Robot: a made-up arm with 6 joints.
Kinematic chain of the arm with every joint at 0, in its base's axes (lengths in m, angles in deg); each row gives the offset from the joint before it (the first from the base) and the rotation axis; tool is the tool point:
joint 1: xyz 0 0 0.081 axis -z
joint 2: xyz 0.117 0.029 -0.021 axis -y
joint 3: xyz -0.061 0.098 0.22 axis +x
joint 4: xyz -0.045 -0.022 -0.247 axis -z
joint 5: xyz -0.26 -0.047 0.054 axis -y
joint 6: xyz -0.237 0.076 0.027 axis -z
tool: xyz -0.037 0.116 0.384
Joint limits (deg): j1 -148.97..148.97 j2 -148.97..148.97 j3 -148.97..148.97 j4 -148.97..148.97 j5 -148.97..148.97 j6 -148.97..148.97
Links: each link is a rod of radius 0.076 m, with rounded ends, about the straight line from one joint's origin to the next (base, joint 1, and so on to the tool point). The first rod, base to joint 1, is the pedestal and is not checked.
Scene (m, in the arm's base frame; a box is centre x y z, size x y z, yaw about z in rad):
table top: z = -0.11
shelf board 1: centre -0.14 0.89 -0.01 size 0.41 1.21 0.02 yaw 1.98
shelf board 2: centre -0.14 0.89 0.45 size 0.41 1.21 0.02 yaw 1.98
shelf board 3: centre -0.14 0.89 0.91 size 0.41 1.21 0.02 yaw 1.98
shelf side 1: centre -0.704 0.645 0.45 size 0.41 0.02 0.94 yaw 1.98
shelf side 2: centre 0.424 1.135 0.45 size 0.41 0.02 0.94 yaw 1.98
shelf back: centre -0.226 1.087 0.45 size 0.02 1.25 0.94 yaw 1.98
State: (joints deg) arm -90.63 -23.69 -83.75 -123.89 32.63 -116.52
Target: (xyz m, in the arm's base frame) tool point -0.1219 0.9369 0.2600
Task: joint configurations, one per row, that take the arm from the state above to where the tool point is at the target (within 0.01 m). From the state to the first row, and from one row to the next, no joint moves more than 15 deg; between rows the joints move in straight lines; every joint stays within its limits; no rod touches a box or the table.
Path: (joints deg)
1: -86.85 -16.69 -70.74 -126.85 22.51 -123.97
2: -83.07 -9.70 -57.72 -129.80 12.39 -131.42
3: -79.29 -2.70 -44.71 -132.76 2.28 -138.88
4: -68.89 -8.41 -55.94 -136.81 -7.02 -141.40
5: -58.48 -14.12 -67.16 -140.87 -16.31 -143.92
6: -48.07 -19.83 -78.39 -144.92 -25.61 -146.45
7: -37.67 -25.53 -89.61 -148.97 -34.90 -148.97
8: -48.82 -28.53 -88.56 -146.95 -21.51 -142.81
9: -59.98 -31.52 -87.51 -144.93 -8.12 -136.65
10: -71.14 -34.51 -86.46 -142.91 5.27 -130.50
11: -82.29 -37.50 -85.42 -140.88 18.66 -124.34
12: -93.45 -40.50 -84.37 -138.86 32.06 -118.18

